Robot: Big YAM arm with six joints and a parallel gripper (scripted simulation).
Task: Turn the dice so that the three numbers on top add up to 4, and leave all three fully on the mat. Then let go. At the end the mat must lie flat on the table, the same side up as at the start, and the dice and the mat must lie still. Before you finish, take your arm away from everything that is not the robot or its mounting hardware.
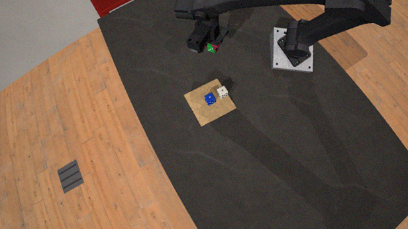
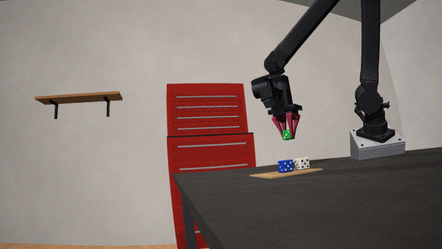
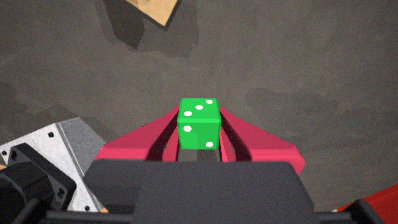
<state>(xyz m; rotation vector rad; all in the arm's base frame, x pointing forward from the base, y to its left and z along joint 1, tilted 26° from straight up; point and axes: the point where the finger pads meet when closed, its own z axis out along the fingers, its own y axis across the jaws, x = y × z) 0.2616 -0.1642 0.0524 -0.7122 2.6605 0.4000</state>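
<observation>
My gripper is now right at the green die. From my hand the other things lie so: blue die (130 mm to the left, 90 mm below, 90 mm ahead); white die (130 mm to the left, 90 mm below, 40 mm ahead); tan mat (130 mm to the left, 100 mm below, 90 mm ahead).
</observation>
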